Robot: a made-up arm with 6 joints.
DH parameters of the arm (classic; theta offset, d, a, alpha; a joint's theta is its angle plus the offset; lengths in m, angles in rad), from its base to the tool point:
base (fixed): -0.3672 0 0.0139 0
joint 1: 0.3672 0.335 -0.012 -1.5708
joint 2: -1.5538 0 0.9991 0
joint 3: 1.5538 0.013 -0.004 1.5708
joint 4: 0 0.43 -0.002 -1.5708
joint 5: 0 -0.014 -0.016 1.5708
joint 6: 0.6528 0 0.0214 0
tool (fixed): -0.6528 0.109 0 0
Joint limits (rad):
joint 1: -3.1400..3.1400
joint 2: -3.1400..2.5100
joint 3: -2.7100..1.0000
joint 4: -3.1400..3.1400
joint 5: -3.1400..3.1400
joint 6: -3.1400..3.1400
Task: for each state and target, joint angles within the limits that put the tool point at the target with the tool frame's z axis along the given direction. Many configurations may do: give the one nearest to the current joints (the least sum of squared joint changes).
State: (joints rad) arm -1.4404 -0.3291 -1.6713 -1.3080 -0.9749 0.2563
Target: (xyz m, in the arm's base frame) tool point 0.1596 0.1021 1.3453 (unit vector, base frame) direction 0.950 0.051 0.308
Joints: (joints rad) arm -1.8364 0.3183 -1.8102 -1.8749 -1.2431 0.2534
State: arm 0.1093 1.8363 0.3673 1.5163 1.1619 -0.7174
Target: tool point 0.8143 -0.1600 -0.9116 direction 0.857 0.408 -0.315
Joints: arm -0.3131 2.5100 0.1755 2.2058 0.9441 -1.4430
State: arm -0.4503 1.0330 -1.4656 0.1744 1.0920 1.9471
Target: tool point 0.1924 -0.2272 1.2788 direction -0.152 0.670 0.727
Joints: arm -0.9482 0.8421 -1.8563 0.7568 0.3996 1.9815
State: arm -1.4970 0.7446 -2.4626 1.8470 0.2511 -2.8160
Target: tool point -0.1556 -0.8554 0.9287 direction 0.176 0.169 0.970
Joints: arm -1.7534 1.4895 -1.7452 1.2109 0.1527 -2.9021
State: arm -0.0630 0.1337 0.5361 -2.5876 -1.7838 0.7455
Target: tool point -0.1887 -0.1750 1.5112 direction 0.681 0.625 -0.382
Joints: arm 0.7370 -0.5655 1.0000 -3.1364 -1.5282 1.4949
